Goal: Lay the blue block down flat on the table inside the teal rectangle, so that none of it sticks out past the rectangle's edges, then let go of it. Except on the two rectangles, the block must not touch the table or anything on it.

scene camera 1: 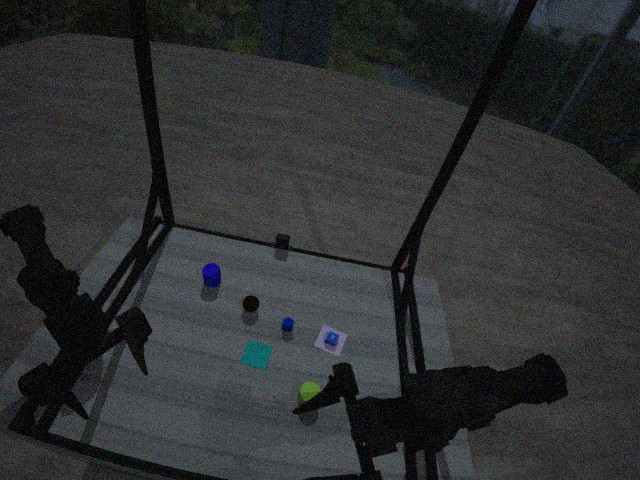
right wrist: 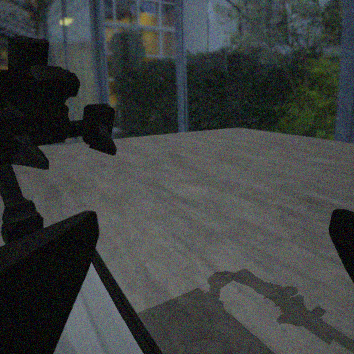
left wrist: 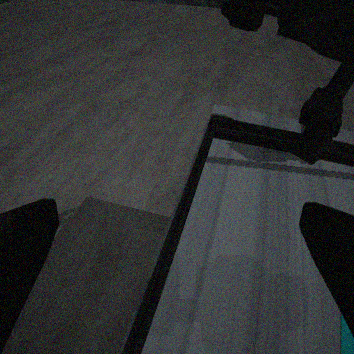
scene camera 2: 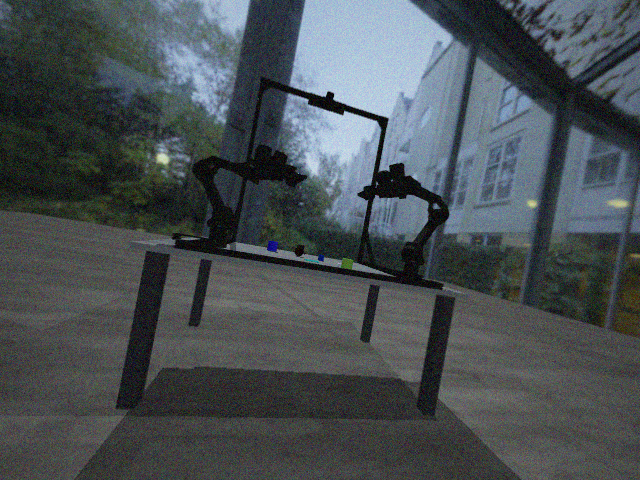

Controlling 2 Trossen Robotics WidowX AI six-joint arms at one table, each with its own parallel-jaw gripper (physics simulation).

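Places are measured from the left arm's base along level axes (x ahead, y left, z up), in metres.
Pixels of known places: left gripper, fingertip midpoint: (scene camera 1: 298, 445) (right wrist: 83, 157) (left wrist: 181, 212) (scene camera 2: 364, 193); right gripper, fingertip midpoint: (scene camera 1: 117, 395) (right wrist: 214, 222) (left wrist: 254, 16) (scene camera 2: 302, 173); left arm's base, origin of the base link: (scene camera 2: 409, 276); right arm's base, origin of the base link: (left wrist: 308, 147) (scene camera 2: 216, 241).
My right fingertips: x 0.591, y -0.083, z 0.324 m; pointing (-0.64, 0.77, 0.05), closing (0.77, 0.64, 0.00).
Ahead of a thing's pixels: the offset from my right fingertips to its top centre. "spot": to the spot under its first point.
The small blue block @[0.433 m back, 0.225 m right, 0.324 m down] (scene camera 1: 331, 338) lies on a pale pinkish rectangle @[spot: 0.448 m back, 0.191 m right, 0.343 m down] (scene camera 1: 338, 350), right of the table's middle in scene camera 1. The flat teal rectangle @[spot: 0.214 m back, 0.202 m right, 0.343 m down] (scene camera 1: 256, 354) (scene camera 2: 312, 260) lies to its left with nothing on it; a corner of it shows in the left wrist view (left wrist: 347, 336). My left gripper (scene camera 1: 302, 444) (scene camera 2: 362, 194) (left wrist: 181, 212) is open and empty, high above the table's near right part. My right gripper (scene camera 1: 116, 395) (scene camera 2: 303, 178) (right wrist: 214, 222) is open and empty, high over the table's left side. Neither gripper is at the block.
A small blue cylinder @[0.310 m back, 0.280 m right, 0.312 m down] (scene camera 1: 287, 324) (scene camera 2: 321, 257) stands between and behind the rectangles. A dark round object @[0.207 m back, 0.353 m right, 0.293 m down] (scene camera 1: 250, 303) (scene camera 2: 299, 250) and a larger blue cylinder @[0.088 m back, 0.463 m right, 0.290 m down] (scene camera 1: 211, 275) (scene camera 2: 272, 246) stand farther back left. A lime cylinder @[0.335 m back, 0.071 m right, 0.300 m down] (scene camera 1: 310, 391) (scene camera 2: 346, 264) stands nearer, partly behind my left finger. Dark frame posts (scene camera 1: 150, 118) flank the table.
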